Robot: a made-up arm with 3 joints.
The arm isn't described. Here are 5 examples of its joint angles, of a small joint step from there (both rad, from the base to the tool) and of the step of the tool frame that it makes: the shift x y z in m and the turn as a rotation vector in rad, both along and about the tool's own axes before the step.
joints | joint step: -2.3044 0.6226 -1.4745 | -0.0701 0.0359 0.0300
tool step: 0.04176 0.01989 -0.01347 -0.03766 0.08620 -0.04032
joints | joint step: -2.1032 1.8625 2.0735 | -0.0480 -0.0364 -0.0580
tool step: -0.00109 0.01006 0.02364 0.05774 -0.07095 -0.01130
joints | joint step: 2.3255 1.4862 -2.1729 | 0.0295 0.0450 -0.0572
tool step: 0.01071 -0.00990 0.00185 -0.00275 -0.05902 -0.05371
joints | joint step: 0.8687 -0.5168 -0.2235 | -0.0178 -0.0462 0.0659
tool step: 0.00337 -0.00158 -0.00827 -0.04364 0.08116 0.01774
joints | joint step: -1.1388 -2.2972 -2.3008 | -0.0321 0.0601 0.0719
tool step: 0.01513 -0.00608 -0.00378 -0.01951 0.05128 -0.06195
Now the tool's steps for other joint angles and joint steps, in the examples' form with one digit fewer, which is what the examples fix.
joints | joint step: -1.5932 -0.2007 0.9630 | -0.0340 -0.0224 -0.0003
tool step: -0.0029 -0.0022 0.0019 -0.0187 0.0329 -0.0143
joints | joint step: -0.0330 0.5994 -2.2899 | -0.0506 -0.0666 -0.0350
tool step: -0.0082 0.0056 -0.0045 0.0246 0.0077 0.0676
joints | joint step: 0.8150 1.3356 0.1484 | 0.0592 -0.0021 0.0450
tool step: -0.0155 -0.0212 -0.0093 -0.0119 0.0311 0.0564
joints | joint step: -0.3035 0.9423 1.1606 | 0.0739 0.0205 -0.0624
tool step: -0.0075 -0.0184 -0.0219 -0.0457 -0.1052 0.0443
